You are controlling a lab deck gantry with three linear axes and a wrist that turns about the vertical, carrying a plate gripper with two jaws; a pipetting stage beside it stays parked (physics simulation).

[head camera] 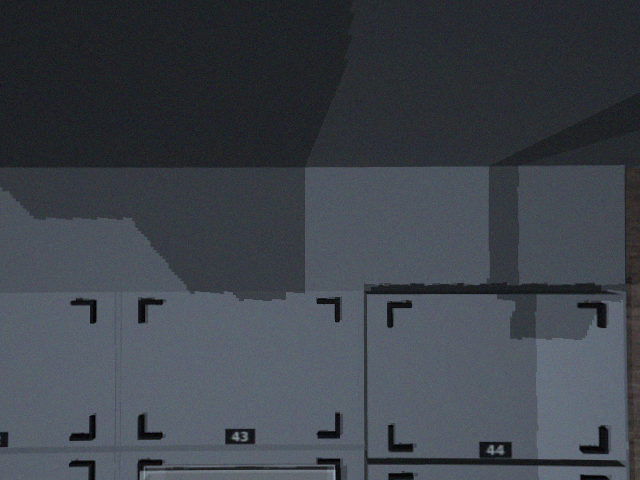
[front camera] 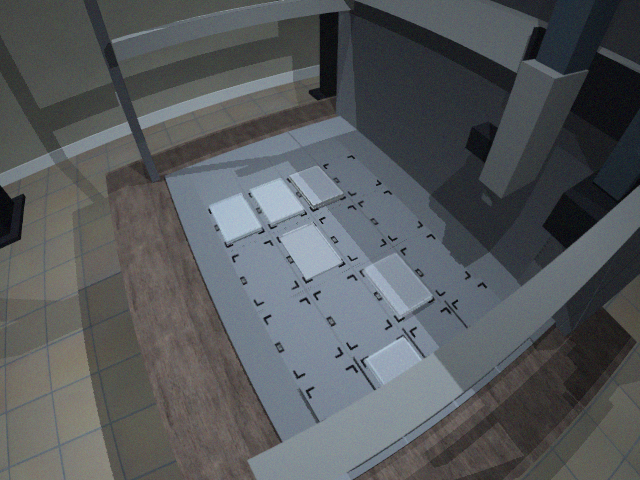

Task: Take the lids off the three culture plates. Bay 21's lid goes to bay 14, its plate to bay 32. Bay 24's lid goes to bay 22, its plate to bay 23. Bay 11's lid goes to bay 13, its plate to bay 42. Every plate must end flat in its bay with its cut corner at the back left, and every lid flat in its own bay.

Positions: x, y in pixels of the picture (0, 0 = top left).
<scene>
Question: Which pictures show my gripper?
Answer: The front camera view only.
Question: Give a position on a bay 23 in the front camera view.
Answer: At 360, 320
</scene>
